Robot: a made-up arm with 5 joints.
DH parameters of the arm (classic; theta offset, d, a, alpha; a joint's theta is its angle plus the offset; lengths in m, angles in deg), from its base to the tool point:
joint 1: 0 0.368 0 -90
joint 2: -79.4 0 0.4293 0
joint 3: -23.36 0 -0.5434 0
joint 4: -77.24 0 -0.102 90
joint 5: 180 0.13 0 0
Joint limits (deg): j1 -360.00..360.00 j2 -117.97..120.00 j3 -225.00..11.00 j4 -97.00..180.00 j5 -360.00..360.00
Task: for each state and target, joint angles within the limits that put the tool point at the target. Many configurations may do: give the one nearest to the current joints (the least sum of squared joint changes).
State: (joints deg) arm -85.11 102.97 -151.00 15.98 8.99
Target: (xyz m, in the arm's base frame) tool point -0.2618 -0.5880 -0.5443
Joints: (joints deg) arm -114.00 120.00 -132.76 20.48 8.99
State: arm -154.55 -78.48 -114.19 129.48 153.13
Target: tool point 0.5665 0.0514 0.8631
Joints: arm -174.82 -97.46 -103.80 142.01 153.13
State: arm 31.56 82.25 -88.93 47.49 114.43
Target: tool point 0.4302 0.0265 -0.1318
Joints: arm 3.52 55.15 -54.90 66.09 114.43
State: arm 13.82 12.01 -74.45 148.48 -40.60
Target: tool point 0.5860 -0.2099 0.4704
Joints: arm -19.71 19.62 -80.77 143.73 -40.60
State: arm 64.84 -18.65 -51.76 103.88 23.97
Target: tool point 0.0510 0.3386 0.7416
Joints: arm 81.43 -42.84 -52.25 114.05 23.97
